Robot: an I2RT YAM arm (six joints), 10 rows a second.
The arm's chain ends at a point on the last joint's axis. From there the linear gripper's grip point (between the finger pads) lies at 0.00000 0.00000 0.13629 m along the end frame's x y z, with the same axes.
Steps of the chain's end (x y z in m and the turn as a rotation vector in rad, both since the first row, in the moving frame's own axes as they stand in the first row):
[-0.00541, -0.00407, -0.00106, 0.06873, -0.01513, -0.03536]
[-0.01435, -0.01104, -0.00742, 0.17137, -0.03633, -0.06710]
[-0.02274, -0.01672, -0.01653, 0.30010, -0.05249, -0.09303]
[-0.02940, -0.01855, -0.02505, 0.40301, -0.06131, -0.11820]
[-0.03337, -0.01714, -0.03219, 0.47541, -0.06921, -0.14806]
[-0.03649, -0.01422, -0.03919, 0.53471, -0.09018, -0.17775]
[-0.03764, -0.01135, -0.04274, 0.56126, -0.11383, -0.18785]
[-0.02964, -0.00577, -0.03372, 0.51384, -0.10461, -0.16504]
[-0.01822, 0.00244, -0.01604, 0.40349, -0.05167, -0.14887]
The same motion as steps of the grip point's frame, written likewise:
[-0.00764, -0.01339, -0.00140, 0.06873, -0.01513, -0.03536]
[-0.02005, -0.03409, -0.00951, 0.17137, -0.03633, -0.06710]
[-0.03166, -0.05660, -0.02280, 0.30010, -0.05249, -0.09303]
[-0.04071, -0.07136, -0.03621, 0.40301, -0.06131, -0.11820]
[-0.04711, -0.07856, -0.04759, 0.47541, -0.06921, -0.14806]
[-0.05443, -0.08214, -0.05869, 0.53471, -0.09018, -0.17775]
[-0.05920, -0.08188, -0.06442, 0.56126, -0.11383, -0.18785]
[-0.04882, -0.07118, -0.05199, 0.51384, -0.10461, -0.16504]
[-0.02907, -0.05033, -0.02714, 0.40349, -0.05167, -0.14887]

